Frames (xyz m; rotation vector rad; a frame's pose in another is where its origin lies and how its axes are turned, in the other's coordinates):
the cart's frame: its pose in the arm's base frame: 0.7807 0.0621 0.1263 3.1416 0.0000 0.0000
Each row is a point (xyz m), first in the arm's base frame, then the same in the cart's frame.
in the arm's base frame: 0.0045 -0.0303 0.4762
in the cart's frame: -0.7762 0.0924 -0.3499
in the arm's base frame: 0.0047 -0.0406 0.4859
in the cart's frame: -0.7760 0.1027 -0.3596
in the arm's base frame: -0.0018 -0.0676 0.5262
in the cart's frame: -0.7825 0.1297 -0.3999
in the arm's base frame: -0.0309 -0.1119 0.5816
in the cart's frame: -0.8116 0.1740 -0.4553
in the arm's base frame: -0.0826 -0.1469 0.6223
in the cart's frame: -0.8633 0.2090 -0.4960
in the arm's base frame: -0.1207 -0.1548 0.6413
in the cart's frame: -0.9014 0.2169 -0.5150
